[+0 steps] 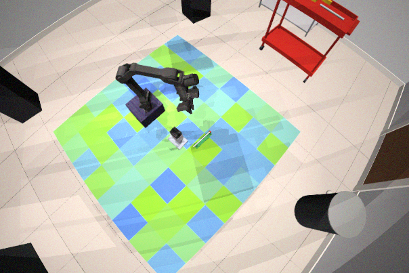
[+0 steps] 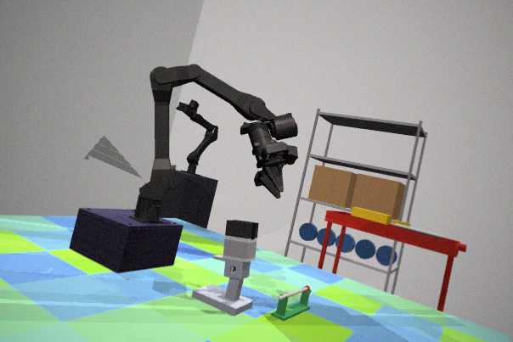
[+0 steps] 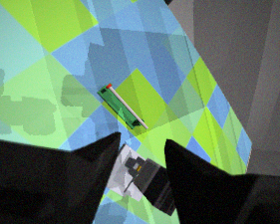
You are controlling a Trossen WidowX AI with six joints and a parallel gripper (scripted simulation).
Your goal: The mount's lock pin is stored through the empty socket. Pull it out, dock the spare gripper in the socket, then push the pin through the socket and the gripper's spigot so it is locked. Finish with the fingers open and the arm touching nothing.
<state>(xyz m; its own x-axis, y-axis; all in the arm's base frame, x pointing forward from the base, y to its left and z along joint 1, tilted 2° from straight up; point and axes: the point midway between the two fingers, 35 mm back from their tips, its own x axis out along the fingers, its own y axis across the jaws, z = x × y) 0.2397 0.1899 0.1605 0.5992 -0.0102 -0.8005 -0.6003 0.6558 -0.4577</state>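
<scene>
Now: gripper tip 11 cm short of the green cradle and 23 cm above it. The rest, counted from my gripper tip: spare gripper 2 cm ahead, 13 cm to the right, 12 cm below; then grey mount 2 cm ahead, 13 cm to the right, 20 cm below.
</scene>
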